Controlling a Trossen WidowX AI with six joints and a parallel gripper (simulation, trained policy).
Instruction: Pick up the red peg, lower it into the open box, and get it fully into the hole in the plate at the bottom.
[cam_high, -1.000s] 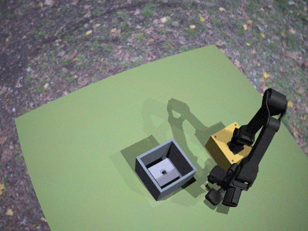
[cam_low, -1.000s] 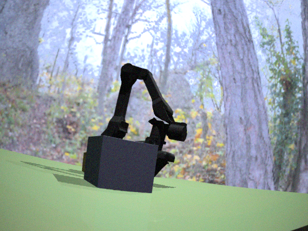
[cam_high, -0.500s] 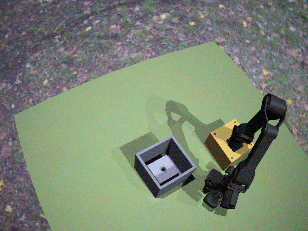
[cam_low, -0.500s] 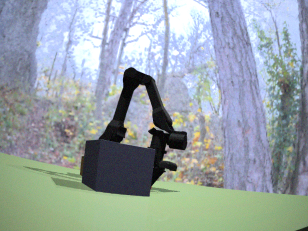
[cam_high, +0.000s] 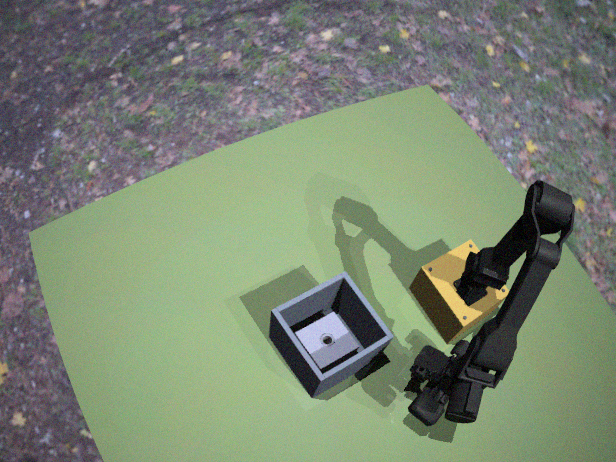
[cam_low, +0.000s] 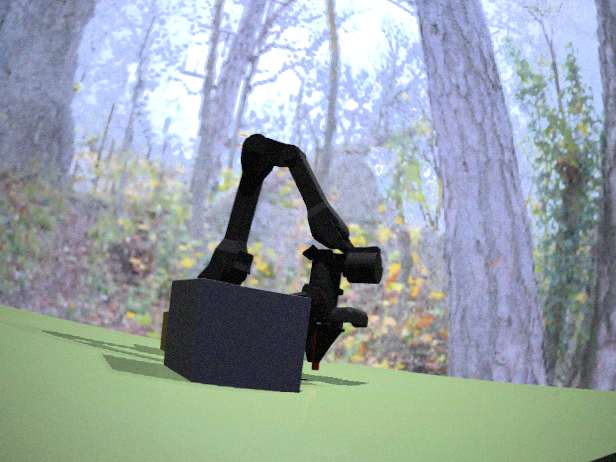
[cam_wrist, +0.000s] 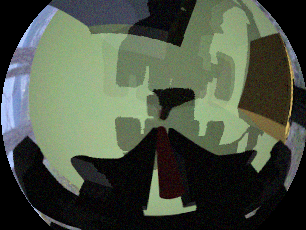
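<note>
My gripper tip is now 20 cm to the left of the grey plate, 13 cm short of it and 1 cm below it. The rest, counted from my gripper tip: red peg (3 cm above, 1 cm to the left).
</note>
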